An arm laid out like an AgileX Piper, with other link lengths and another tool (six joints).
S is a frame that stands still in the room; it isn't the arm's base.
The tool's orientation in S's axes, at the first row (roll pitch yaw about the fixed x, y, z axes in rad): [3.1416, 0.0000, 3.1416]
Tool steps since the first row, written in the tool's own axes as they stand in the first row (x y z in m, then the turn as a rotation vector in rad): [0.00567, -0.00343, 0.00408, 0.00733, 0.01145, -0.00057]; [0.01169, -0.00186, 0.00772, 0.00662, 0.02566, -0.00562]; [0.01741, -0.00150, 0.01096, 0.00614, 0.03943, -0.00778]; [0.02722, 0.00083, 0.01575, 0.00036, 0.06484, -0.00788]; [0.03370, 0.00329, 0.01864, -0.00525, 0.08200, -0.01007]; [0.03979, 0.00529, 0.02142, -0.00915, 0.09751, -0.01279]
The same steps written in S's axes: [-0.00567, -0.00343, -0.00408, -0.00733, 0.01145, 0.00057]; [-0.01169, -0.00186, -0.00772, -0.00662, 0.02566, 0.00562]; [-0.01741, -0.00150, -0.01096, -0.00614, 0.03943, 0.00778]; [-0.02722, 0.00083, -0.01575, -0.00036, 0.06484, 0.00788]; [-0.03370, 0.00329, -0.01864, 0.00525, 0.08200, 0.01007]; [-0.03979, 0.00529, -0.02142, 0.00915, 0.09751, 0.01279]
